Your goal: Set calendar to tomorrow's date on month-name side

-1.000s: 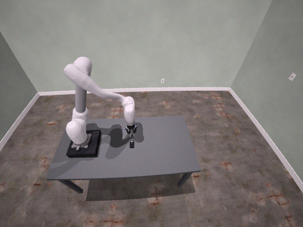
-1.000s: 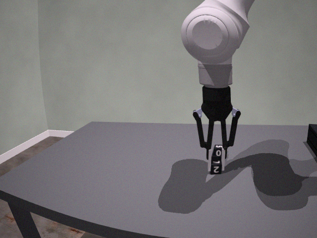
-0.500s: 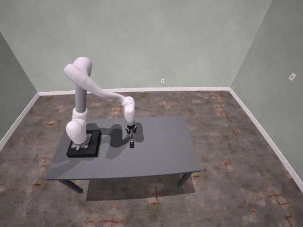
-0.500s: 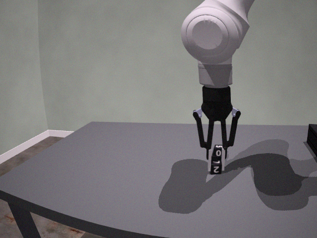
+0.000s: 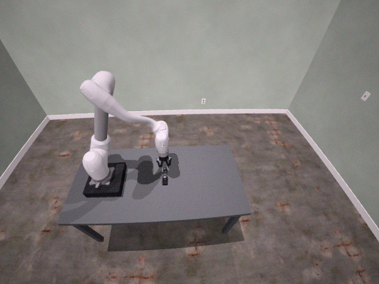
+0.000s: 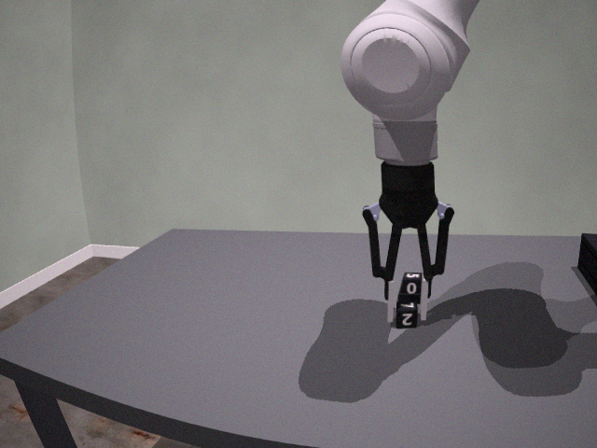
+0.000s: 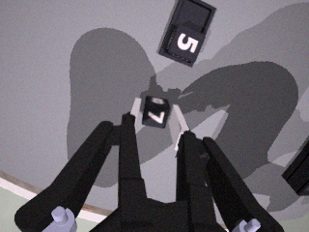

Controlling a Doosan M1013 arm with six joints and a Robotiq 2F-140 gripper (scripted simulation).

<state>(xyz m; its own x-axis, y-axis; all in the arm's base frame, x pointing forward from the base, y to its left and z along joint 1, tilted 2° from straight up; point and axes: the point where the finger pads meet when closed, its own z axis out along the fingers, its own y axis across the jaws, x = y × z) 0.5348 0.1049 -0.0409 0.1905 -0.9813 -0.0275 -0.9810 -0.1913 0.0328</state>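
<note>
Now: the black number cube 3 cm below my hand. The rest, counted from my hand: tray: 11 cm to the right, 3 cm below.
</note>
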